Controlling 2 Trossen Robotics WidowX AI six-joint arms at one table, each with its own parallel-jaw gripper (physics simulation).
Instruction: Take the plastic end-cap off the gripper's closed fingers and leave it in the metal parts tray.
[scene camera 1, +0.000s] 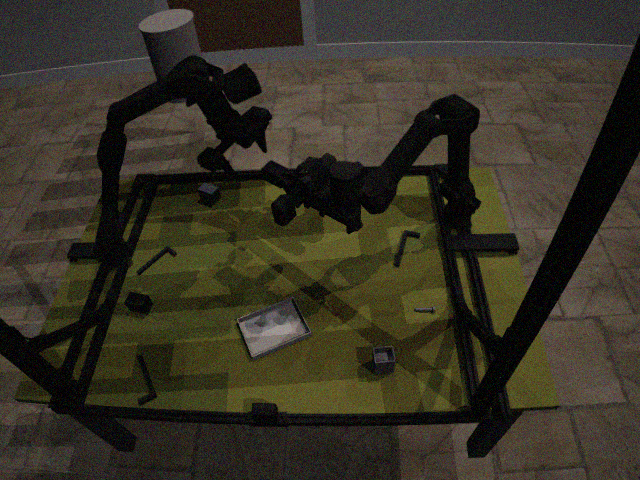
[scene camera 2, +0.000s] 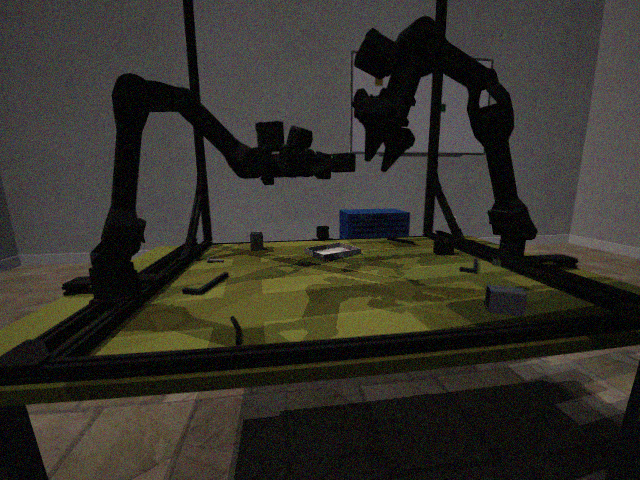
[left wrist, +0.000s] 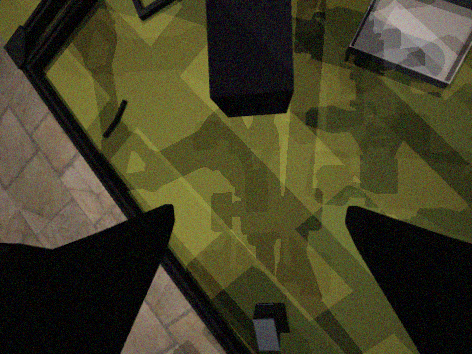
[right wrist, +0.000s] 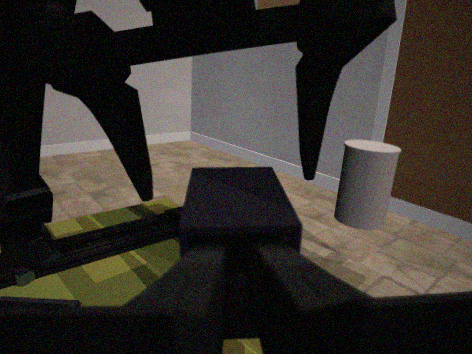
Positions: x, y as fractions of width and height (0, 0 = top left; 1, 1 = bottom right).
Labels:
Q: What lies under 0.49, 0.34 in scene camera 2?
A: My right gripper.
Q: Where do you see my left gripper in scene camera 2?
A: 0.59, 0.35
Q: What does my left gripper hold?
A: Nothing.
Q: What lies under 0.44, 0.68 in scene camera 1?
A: A metal parts tray.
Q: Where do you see my right gripper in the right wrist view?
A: At 0.50, 0.67

